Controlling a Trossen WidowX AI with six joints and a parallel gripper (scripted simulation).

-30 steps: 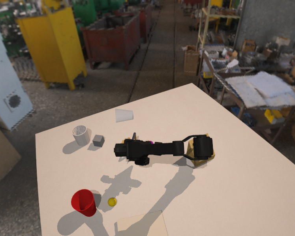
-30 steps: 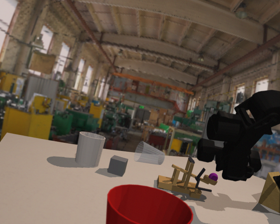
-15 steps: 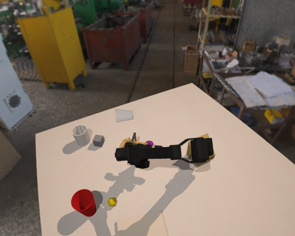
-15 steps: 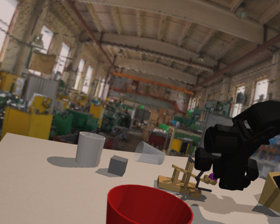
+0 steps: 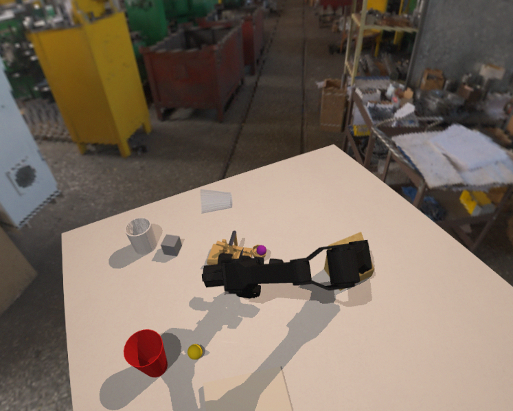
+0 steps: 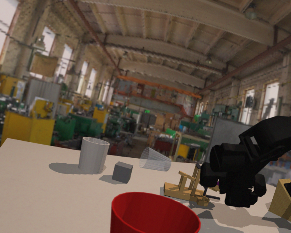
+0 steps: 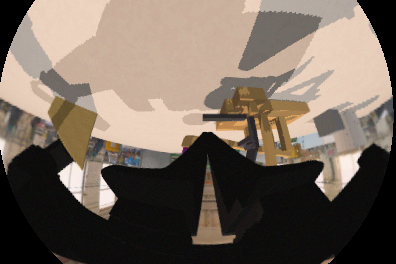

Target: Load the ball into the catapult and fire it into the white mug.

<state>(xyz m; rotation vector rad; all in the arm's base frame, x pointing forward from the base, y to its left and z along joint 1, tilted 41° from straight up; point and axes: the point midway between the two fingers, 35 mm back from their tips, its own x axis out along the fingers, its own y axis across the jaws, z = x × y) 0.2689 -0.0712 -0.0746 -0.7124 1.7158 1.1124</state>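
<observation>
The purple ball is 40 mm behind my gripper tip, 30 mm to the right of it and 10 mm above it. Round my gripper tip: wooden catapult: 20 mm ahead, 50 mm to the right; then beige slab: 180 mm ahead, 350 mm to the left, 40 mm below; then dark grey cube: 220 mm ahead, 210 mm to the right, 20 mm below.
</observation>
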